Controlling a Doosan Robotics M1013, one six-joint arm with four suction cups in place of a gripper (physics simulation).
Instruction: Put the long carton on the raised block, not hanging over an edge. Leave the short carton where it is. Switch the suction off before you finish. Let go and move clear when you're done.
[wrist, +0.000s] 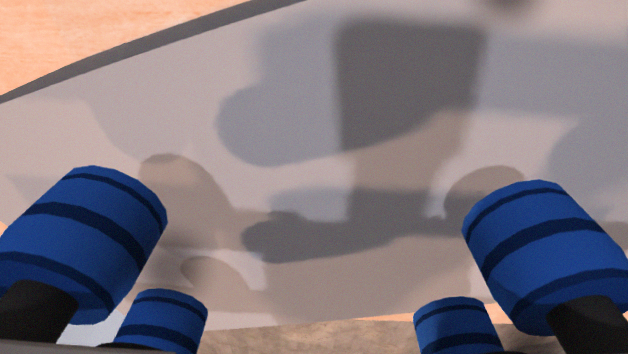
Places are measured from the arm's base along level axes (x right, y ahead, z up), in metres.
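Pixels of known places: hand, its tool point: (312, 273).
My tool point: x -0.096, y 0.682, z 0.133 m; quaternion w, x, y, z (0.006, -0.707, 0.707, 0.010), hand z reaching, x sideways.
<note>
For each thing: its top centre in the pictures, then the offset to it from my tool point. "spot": a spot on its surface instead. Level surfaces: height alone.
- pale grey surface, a spot on its surface: (310, 185) spot: dx +0.023, dy +0.003, dz -0.030 m
- dark grey edge band, a spot on its surface: (125, 50) spot: dx +0.068, dy +0.095, dz -0.071 m
- orange wood-like ground, height of its surface: dz -0.150 m
My suction gripper (312, 252) shows as four blue ringed cups along the lower part of the wrist view, two large at the sides and two smaller between them. No carton is on the cup faces, so the gripper is open. The cups are apart from the pale grey surface (310, 185) beyond them, and their rounded shadows fall on it. Neither the long carton nor the short carton can be made out in this view. The raised block cannot be told apart for certain.
A dark grey edge band (125, 50) borders the pale surface at the upper left, with orange wood-like ground (75, 30) beyond it. Broad arm shadows cross the pale surface. A mottled brown surface (310, 337) shows at the bottom between the small cups; what it belongs to is unclear.
</note>
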